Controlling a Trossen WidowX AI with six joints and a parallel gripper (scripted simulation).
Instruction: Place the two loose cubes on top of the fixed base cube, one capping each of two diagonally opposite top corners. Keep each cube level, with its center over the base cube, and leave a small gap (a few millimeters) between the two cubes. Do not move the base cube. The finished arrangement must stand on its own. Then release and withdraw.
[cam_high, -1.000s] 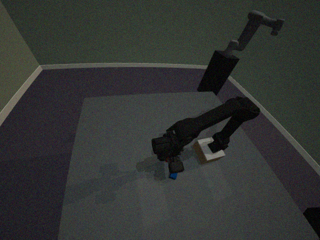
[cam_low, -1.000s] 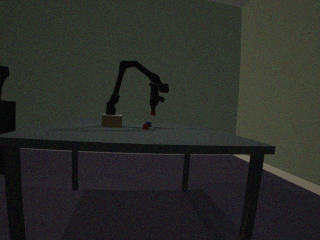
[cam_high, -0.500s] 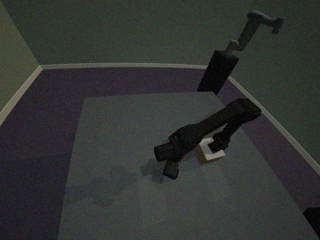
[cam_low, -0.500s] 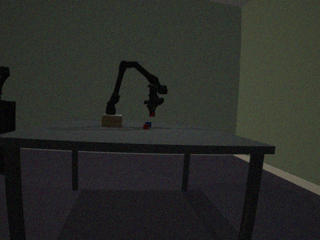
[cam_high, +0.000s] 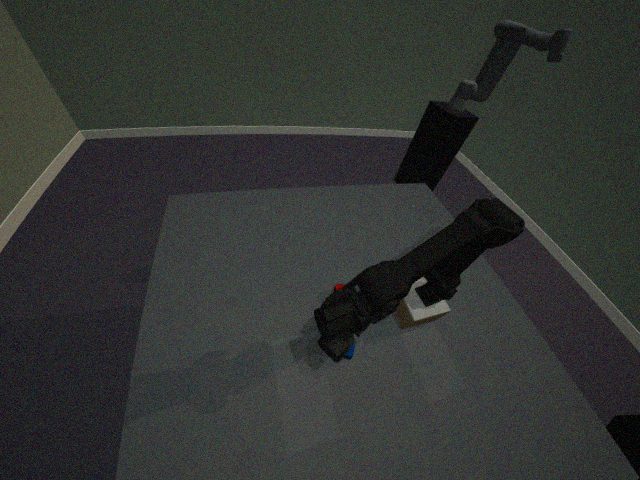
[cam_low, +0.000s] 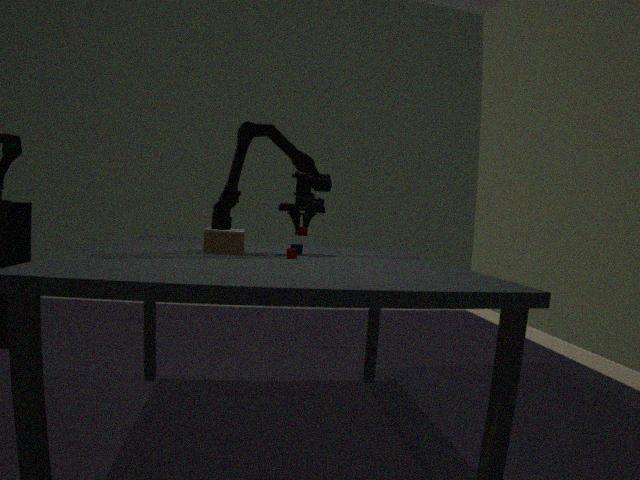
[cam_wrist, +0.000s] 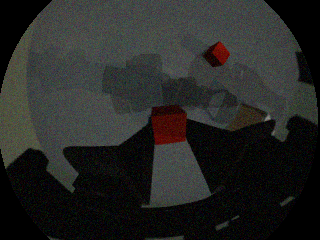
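Right now the blue cube is 7 cm below my gripper tip, 3 cm to the left of it and 1 cm behind it.
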